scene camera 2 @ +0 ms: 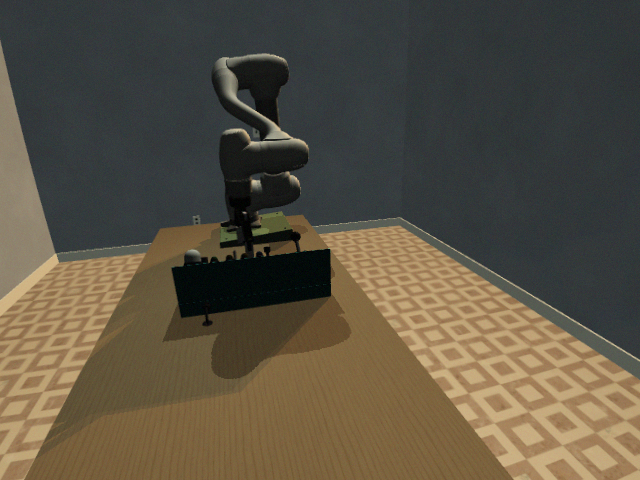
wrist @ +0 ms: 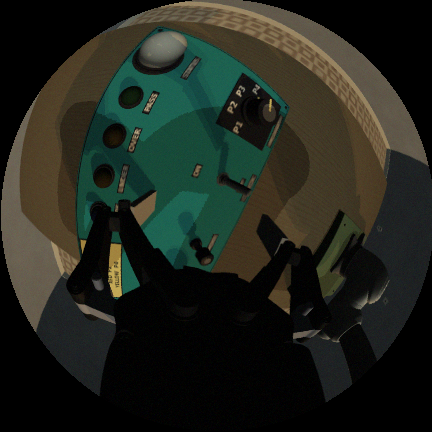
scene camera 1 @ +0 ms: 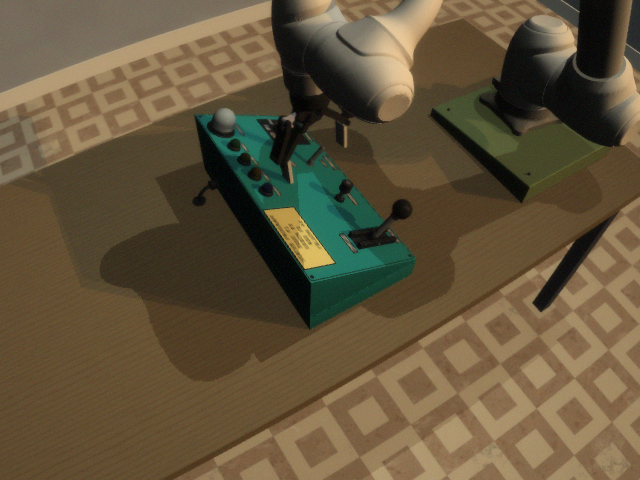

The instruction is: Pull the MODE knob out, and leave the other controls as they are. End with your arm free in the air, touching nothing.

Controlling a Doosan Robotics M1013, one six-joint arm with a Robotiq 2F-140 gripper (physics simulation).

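Places are measured from the arm's base along level axes (x up, y left, z back), in metres.
Pixels of known places: gripper, fingertip midpoint: [scene camera 2: 245, 250] [wrist: 208, 211] [scene camera 1: 315, 161]; arm's base at its link origin: [wrist: 346, 256] [scene camera 1: 521, 110].
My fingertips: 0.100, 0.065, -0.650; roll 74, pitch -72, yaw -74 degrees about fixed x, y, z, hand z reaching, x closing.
For each thing: its top centre in the pictures, then the offset to it from my fingertips, as dx, dy, dz. "*": a spot on its surface instead.
- MODE knob at its top centre: [wrist: 204, 261] [scene camera 1: 346, 181] [scene camera 2: 266, 246] -0.003, +0.076, +0.037
- toggle switch at its top centre: [wrist: 239, 188] [scene camera 1: 316, 148] -0.010, -0.044, +0.022
- rotary selector at its top centre: [wrist: 267, 108] -0.009, -0.161, -0.004
- white dome lamp at a spot on its surface: [wrist: 162, 50] [scene camera 1: 231, 117] * +0.060, -0.136, -0.135
- ball-topped lever at its top centre: [scene camera 1: 403, 202] [scene camera 2: 295, 231] +0.025, +0.187, +0.104
The MODE knob [scene camera 1: 345, 186] [scene camera 2: 267, 250] [wrist: 202, 252] is a small black knob on a short stem, upright on the sloped teal console [scene camera 1: 310, 198] [scene camera 2: 253, 284] [wrist: 165, 145]. A small label plate lies beside it. My gripper [scene camera 1: 315, 152] [wrist: 208, 211] is wide open and empty, pointing down over the console. In the wrist view one fingertip is over the panel near the lamps, and the other is past the panel's edge, over the table. The knob stands near the gripper's body in that view, not between the fingertips. Whether the lower finger touches the panel is hard to tell.
A toggle switch [scene camera 1: 315, 156] [wrist: 236, 184] stands between the fingers in scene camera 1's view. Also on the console are a rotary selector [wrist: 267, 111], a white dome lamp [scene camera 1: 224, 119] [wrist: 162, 50], several small lamps and a ball-topped lever [scene camera 1: 401, 209] [scene camera 2: 295, 236]. A green base [scene camera 1: 480, 139] carries the arm.
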